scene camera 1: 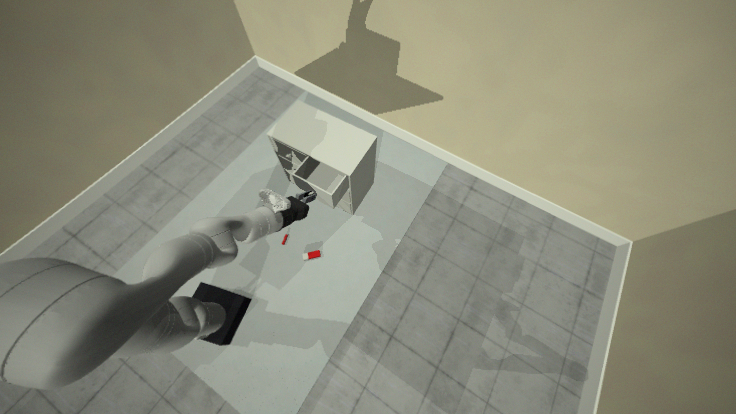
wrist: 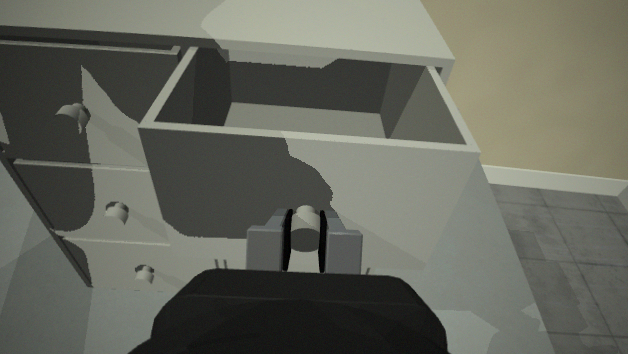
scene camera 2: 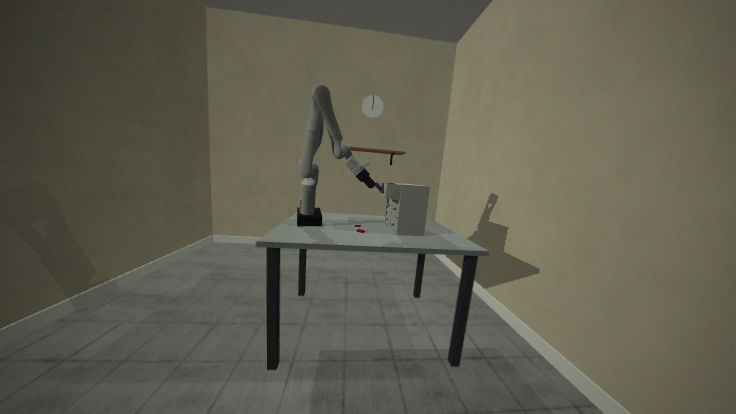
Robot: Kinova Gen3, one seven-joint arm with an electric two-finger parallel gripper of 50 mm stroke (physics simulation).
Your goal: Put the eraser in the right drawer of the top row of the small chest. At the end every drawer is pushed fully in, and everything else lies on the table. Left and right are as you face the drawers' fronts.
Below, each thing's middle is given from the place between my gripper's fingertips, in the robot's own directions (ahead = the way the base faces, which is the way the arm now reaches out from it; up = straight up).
Right now the small chest (scene camera 1: 350, 150) is 18 cm ahead of my hand, 10 cm below it and 8 cm to the left of it.
